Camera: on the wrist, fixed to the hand. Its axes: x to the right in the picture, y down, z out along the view.
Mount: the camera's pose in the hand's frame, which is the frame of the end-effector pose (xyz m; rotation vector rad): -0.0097 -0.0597 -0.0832 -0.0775 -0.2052 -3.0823
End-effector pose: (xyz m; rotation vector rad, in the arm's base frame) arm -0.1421 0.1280 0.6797 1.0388 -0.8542 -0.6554
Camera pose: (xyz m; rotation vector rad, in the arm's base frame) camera -0.0805 0.1517 0.6008 -0.9627 -1.1186 2.0777
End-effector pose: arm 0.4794 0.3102 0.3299 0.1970 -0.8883 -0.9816
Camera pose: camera 0.4995 0.2646 0.2399 -0.8942 -0.0980 1.9955
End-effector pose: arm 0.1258 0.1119 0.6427 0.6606 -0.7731 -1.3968
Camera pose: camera 0.1563 0.1137 0.5445 -0.6683 -0.5847 1.5950
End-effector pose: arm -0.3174 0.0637 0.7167 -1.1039 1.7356 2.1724
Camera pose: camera -0.2414 0.0116 0.6710 -1.1790 -0.8188 -0.0373
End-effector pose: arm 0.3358 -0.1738 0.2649 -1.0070 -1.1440 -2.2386
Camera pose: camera 0.2694 -0.2079 0.1941 -0.7262 0.7765 0.4688
